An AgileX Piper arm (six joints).
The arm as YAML. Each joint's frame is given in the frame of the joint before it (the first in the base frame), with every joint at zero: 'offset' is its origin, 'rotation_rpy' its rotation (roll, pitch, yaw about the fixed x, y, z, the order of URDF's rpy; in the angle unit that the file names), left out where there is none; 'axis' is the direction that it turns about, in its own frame. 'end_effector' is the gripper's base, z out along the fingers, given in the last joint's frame.
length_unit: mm
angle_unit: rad
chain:
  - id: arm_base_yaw
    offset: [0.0, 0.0, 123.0]
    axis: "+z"
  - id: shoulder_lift
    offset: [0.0, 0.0, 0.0]
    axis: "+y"
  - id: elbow
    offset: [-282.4, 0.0, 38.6]
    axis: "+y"
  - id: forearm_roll
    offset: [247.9, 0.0, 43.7]
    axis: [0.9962, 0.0, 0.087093]
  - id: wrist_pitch
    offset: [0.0, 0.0, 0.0]
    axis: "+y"
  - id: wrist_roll
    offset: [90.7, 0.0, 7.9]
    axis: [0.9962, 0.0, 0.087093]
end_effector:
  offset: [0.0, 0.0, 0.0]
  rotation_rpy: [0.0, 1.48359, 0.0]
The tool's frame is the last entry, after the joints.
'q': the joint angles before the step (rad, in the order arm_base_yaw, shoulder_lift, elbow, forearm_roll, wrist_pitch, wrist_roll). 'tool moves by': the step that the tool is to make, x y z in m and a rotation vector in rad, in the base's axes. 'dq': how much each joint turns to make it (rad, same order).
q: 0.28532 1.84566 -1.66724 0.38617 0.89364 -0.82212
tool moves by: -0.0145 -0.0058 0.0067 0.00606 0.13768 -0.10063
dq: 0.00007 -0.03230 -0.00023 -0.05351 0.11871 0.18178
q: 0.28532 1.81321 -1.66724 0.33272 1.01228 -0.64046
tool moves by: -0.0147 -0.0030 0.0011 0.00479 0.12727 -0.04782
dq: 0.00007 -0.02527 0.01617 -0.00416 0.10811 0.09743
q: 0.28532 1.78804 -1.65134 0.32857 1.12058 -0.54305
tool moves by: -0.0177 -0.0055 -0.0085 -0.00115 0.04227 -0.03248
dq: -0.00011 -0.06022 0.11115 0.00003 -0.01967 0.02962
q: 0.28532 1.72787 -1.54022 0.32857 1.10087 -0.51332
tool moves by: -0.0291 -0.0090 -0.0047 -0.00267 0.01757 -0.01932
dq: -0.00001 -0.10528 0.15028 -0.00003 -0.03202 0.01020
